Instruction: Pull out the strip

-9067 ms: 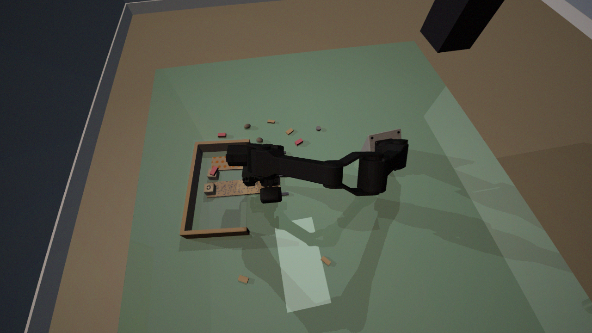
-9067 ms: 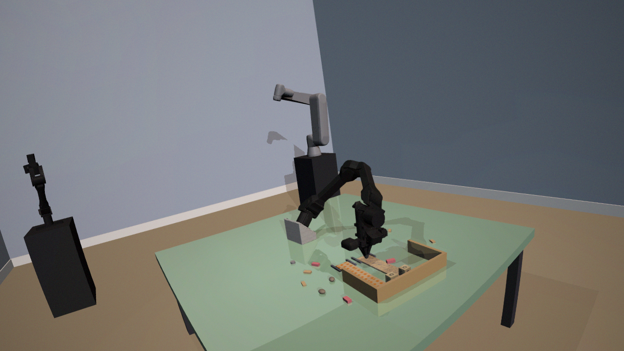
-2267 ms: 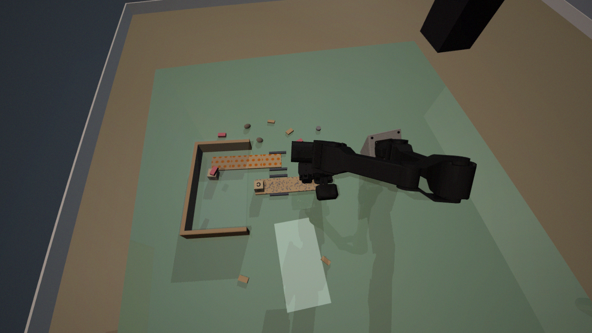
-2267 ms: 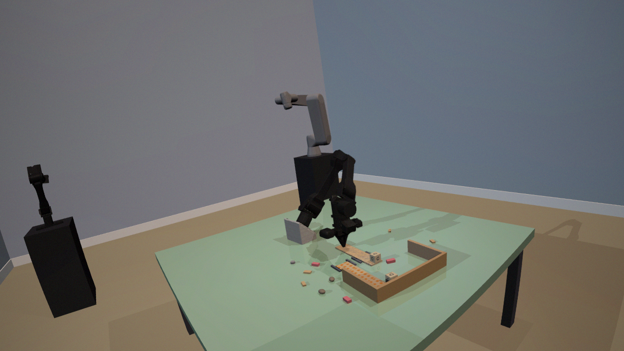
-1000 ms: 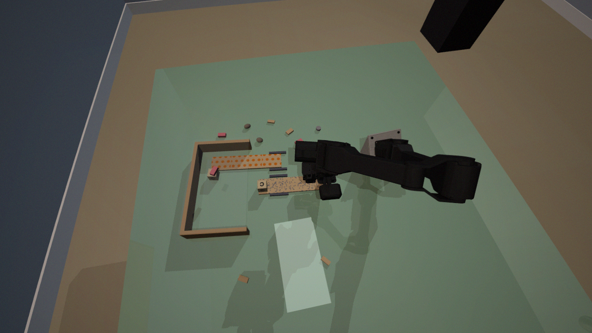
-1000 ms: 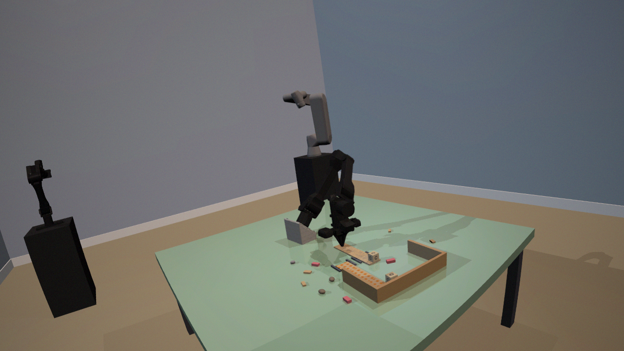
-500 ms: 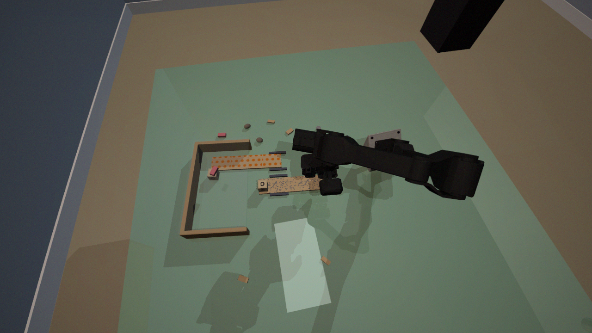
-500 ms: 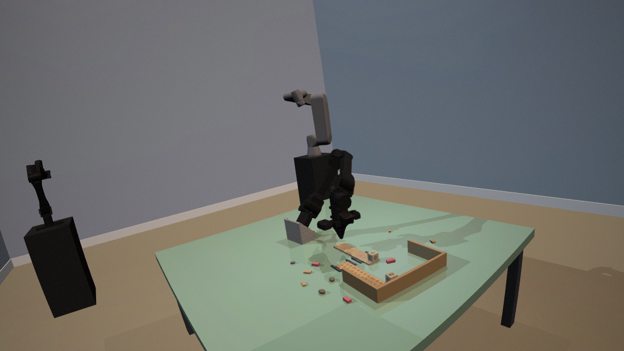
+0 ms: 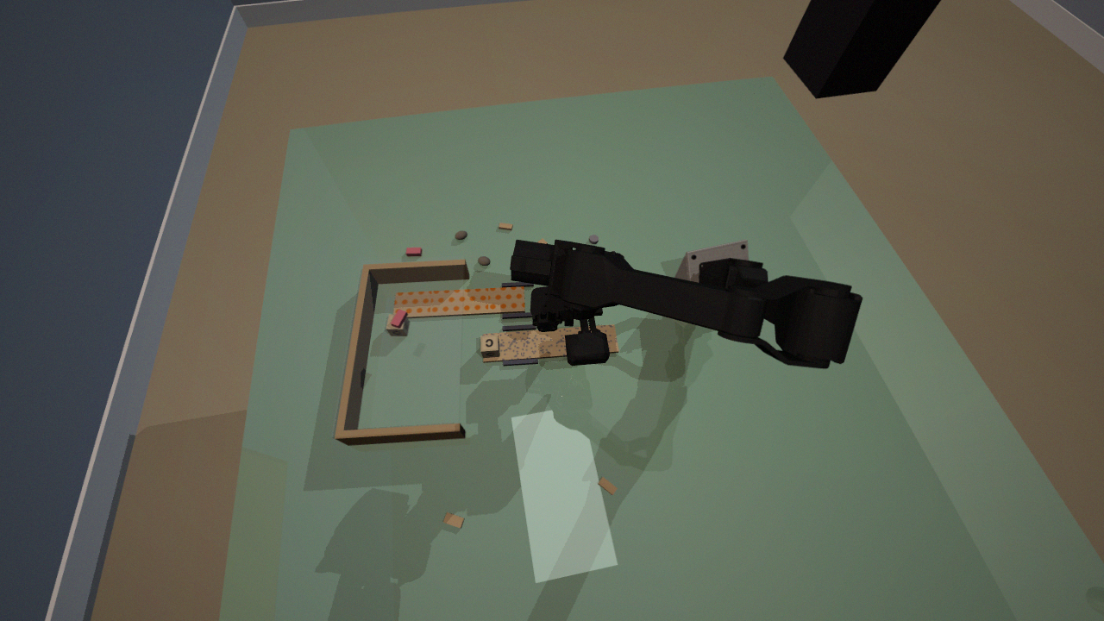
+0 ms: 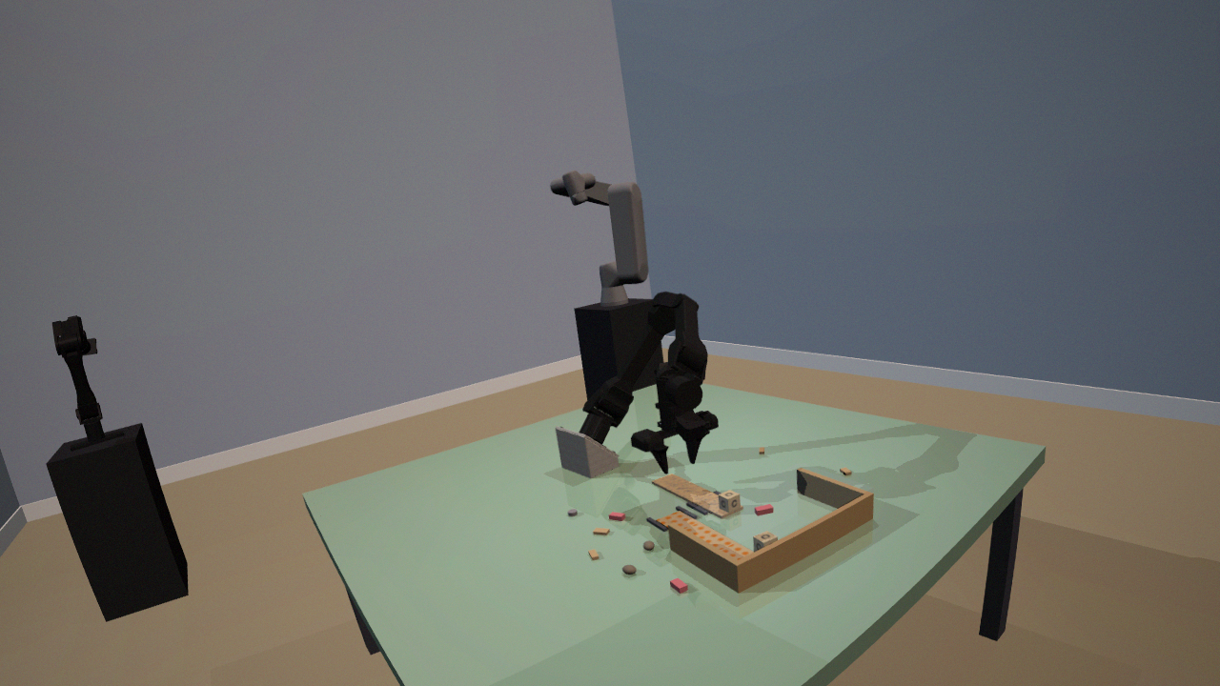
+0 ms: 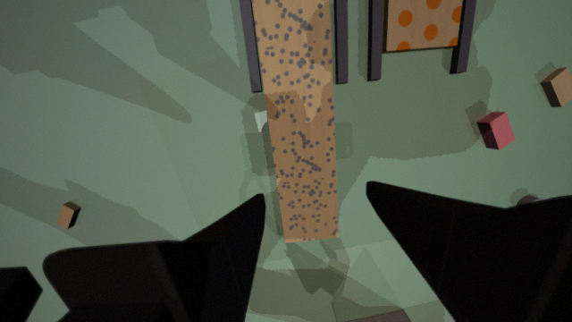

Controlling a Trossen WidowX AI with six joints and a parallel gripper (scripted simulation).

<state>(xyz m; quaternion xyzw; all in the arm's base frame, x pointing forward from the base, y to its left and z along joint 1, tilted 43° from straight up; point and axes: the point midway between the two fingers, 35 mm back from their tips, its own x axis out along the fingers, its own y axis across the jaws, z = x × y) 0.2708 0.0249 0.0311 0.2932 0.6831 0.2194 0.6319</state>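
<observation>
Now: the speckled strip 5 cm ahead of my gripper tip, 1 cm to the right of it and 5 cm below it.
</observation>
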